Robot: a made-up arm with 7 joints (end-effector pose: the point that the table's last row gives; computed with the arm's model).
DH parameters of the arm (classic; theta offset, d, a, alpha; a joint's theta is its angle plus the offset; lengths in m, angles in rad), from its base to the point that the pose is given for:
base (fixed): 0 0 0 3.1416
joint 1: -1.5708 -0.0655 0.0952 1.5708
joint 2: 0 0.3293 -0.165 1.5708
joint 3: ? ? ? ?
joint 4: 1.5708 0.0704 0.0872 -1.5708
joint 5: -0.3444 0 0.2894 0
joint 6: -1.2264 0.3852 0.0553 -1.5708
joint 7: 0.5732 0 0.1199 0
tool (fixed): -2.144 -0.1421 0 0
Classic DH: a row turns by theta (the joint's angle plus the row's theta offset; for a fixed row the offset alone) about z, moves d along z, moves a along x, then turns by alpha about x.
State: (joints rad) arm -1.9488 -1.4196 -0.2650 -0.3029 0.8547 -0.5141 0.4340
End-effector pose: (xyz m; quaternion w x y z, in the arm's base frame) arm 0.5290 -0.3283 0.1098 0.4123 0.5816 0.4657 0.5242
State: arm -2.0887 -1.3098 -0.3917 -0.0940 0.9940 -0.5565 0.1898
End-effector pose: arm 0.4853 -0.1947 0.1355 0.4438 0.4011 0.6295 0.4959
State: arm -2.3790 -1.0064 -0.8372 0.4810 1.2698 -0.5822 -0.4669
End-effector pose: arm 0.2933 -0.0497 0.0408 0.5873 -0.1671 0.7619 0.2159
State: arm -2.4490 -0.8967 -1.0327 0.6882 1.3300 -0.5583 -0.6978
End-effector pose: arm 0.2581 -0.0695 -0.0331 0.6154 -0.3237 0.7175 0.0422
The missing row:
joint 3: 1.5708 0.1479 0.3991 1.5708
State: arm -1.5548 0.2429 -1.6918 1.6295 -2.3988 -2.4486 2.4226
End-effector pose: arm -0.5048 0.0737 -0.2463 0.6130 0.6155 -0.3513 0.3493
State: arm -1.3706 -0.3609 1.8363 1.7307 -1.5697 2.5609 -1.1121
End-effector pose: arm 0.3149 -0.8257 -0.4698 0.6352 -0.6399 -0.0195 0.4319
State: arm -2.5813 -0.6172 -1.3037 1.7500 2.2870 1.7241 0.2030
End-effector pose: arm 0.5329 -0.7353 0.0643 0.4253 0.4516 -0.1166 -0.7756
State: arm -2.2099 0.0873 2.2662 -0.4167 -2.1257 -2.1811 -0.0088
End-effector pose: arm 0.5685 -0.1894 0.4384 0.4312 0.4422 -0.7178 -0.3215
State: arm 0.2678 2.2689 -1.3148 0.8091 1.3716 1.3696 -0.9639
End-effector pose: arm -0.3953 0.6067 0.3153 0.6855 0.5792 -0.4116 -0.1586
